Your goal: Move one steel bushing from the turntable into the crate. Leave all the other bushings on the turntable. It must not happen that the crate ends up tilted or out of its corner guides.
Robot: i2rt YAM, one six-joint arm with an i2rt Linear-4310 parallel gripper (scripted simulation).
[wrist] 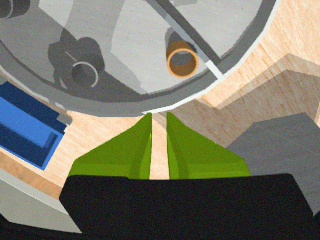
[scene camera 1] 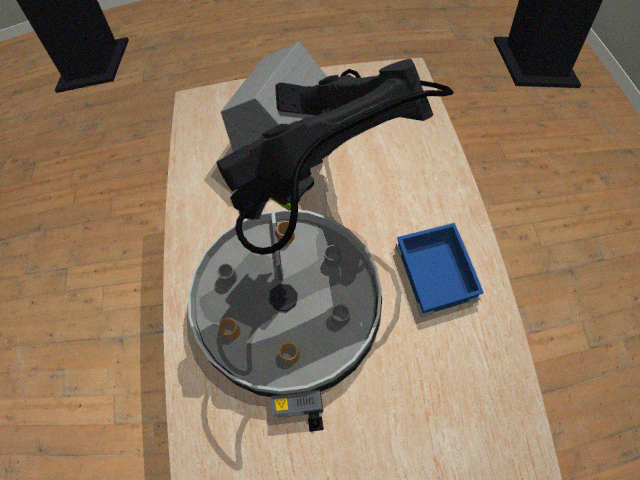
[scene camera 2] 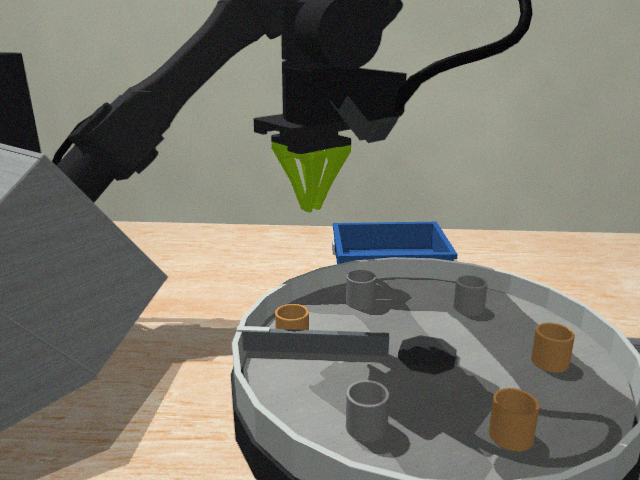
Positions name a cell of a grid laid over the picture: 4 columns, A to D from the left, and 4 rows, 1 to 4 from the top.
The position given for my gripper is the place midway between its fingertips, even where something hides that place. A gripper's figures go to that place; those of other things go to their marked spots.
Labels:
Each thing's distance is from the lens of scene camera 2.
my gripper (scene camera 2: B2): 62 cm
crate (scene camera 2: C3): 104 cm

